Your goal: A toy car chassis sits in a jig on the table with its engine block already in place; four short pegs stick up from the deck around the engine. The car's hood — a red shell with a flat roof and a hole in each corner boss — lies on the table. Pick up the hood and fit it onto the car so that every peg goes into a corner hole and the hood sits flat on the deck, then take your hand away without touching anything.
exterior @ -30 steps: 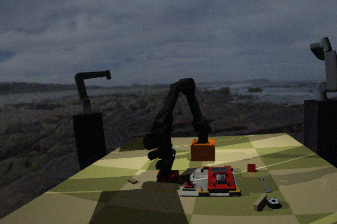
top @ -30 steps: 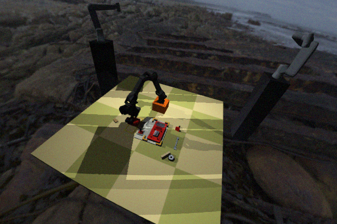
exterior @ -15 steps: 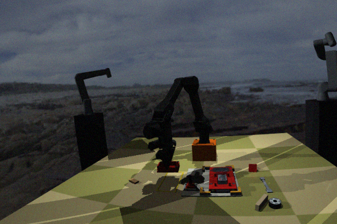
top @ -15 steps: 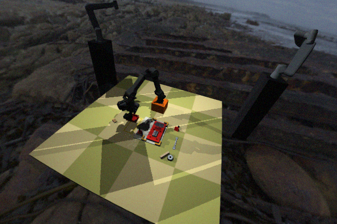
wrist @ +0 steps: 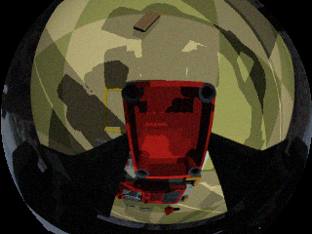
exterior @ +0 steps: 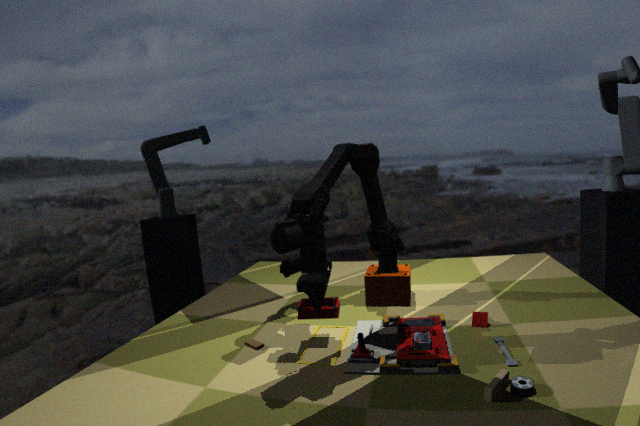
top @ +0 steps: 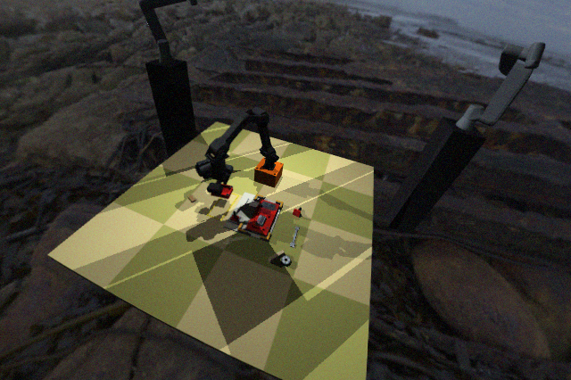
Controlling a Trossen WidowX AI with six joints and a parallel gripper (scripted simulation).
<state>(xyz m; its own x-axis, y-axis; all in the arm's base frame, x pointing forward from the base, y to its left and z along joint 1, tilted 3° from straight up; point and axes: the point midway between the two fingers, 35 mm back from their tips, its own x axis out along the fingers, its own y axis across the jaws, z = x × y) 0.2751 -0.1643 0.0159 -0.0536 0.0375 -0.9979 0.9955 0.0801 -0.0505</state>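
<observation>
The red upright piece is 80 mm ahead of my gripper tip, 100 mm to the left of it and 60 mm below it. The rest, counted from my gripper tip: red hood (10 mm below); then grey engine block (70 mm ahead, 240 mm to the left, 70 mm below); then tan block (40 mm ahead, 160 mm to the right, 90 mm below).
</observation>
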